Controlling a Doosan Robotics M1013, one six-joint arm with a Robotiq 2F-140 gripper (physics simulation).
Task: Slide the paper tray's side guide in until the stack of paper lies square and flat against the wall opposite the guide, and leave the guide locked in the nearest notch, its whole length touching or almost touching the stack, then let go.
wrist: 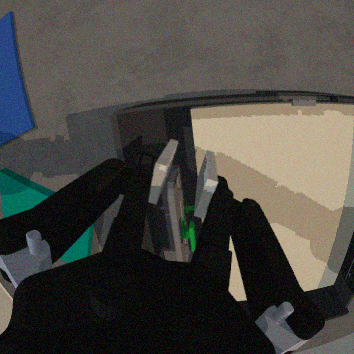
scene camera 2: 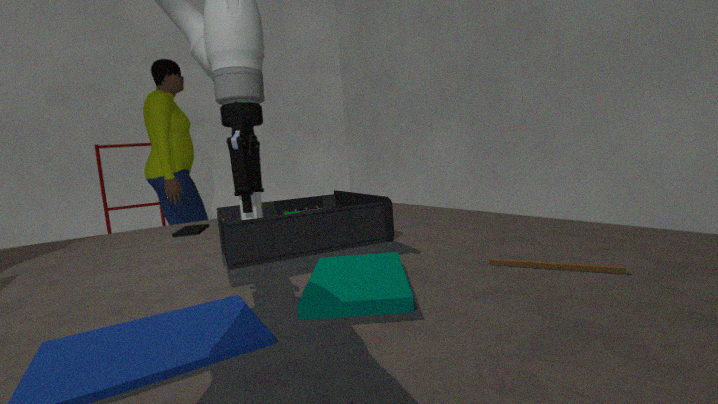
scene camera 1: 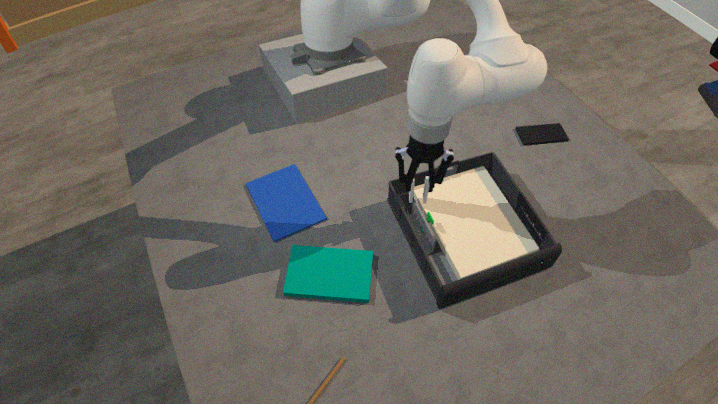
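Pixels of known places: gripper, fingertip midpoint: (wrist: 187,159) (scene camera 1: 417,198); arm's base, link origin: (scene camera 1: 328,54).
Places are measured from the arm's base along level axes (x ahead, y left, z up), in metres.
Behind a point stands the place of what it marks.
The black paper tray (scene camera 1: 502,275) @(x 0.874, y -0.002, z -0.044 m) (scene camera 2: 306,235) @(x 0.673, y -0.121, z -0.061 m) stands on the floor mat. The cream paper stack (scene camera 1: 482,226) @(x 0.738, y 0.048, z -0.057 m) (wrist: 280,145) @(x 0.606, y 0.043, z -0.057 m) lies in it, with a pale strip of tray floor between it and the wall opposite the guide. The grey side guide (scene camera 1: 429,238) @(x 0.708, y -0.092, z -0.044 m) (wrist: 173,215) @(x 0.639, y -0.076, z -0.022 m) stands upright along the stack's other side, with a green part (scene camera 1: 429,218) @(x 0.670, y -0.068, z -0.026 m) (scene camera 2: 291,213) @(x 0.669, y -0.067, z -0.023 m) (wrist: 192,236) @(x 0.666, y -0.064, z -0.020 m) on it. A narrow dark gap shows beside the stack in the wrist view. My gripper (scene camera 1: 418,190) @(x 0.594, y -0.052, z -0.044 m) (scene camera 2: 251,207) (wrist: 187,159) @(x 0.594, y -0.052, z -0.044 m) points down at the guide's far end, pads apart on either side of the guide's line, holding nothing.
A blue slab (scene camera 1: 286,203) @(x 0.411, y -0.337, z -0.093 m) (scene camera 2: 140,346) @(x 0.386, y -0.345, z -0.093 m) (wrist: 12,85) @(x 0.427, y -0.281, z -0.093 m) and a teal slab (scene camera 1: 328,273) @(x 0.654, y -0.335, z -0.083 m) (scene camera 2: 359,278) @(x 0.640, y -0.352, z -0.083 m) (wrist: 20,197) @(x 0.599, y -0.345, z -0.083 m) lie beside the tray. A black slab (scene camera 1: 542,134) @(x 0.550, y 0.443, z -0.093 m) (scene camera 2: 190,230) @(x 0.537, y 0.410, z -0.093 m) lies behind it, an orange stick (scene camera 1: 326,380) @(x 0.874, y -0.452, z -0.094 m) (scene camera 2: 557,266) @(x 0.885, y -0.482, z -0.097 m) farther off. A person (scene camera 2: 168,135) stands in the background.
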